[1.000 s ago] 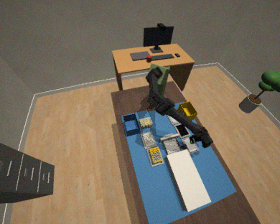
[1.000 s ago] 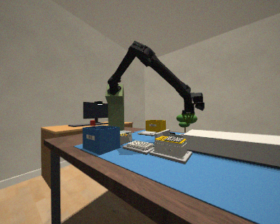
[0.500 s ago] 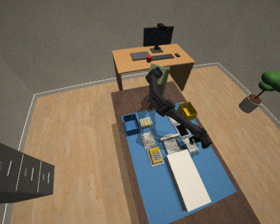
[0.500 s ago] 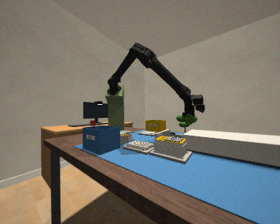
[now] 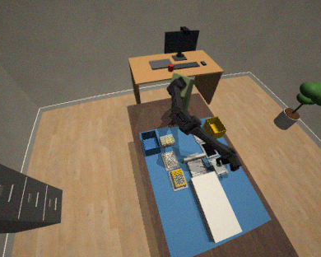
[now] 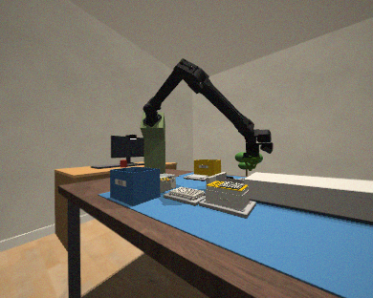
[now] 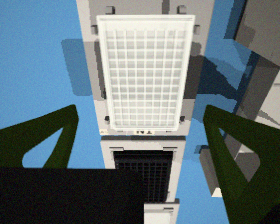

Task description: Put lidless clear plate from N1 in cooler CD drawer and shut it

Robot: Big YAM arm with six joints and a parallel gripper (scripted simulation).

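The clear plate is 7 cm below my hand and 1 cm behind it. From my hand the other things lie so: black plate (17 cm behind, 7 cm below, 6 cm to the left); then cooler drawer (17 cm to the right, 9 cm behind, 7 cm below); then grey work nest (9 cm below, 1 cm behind).
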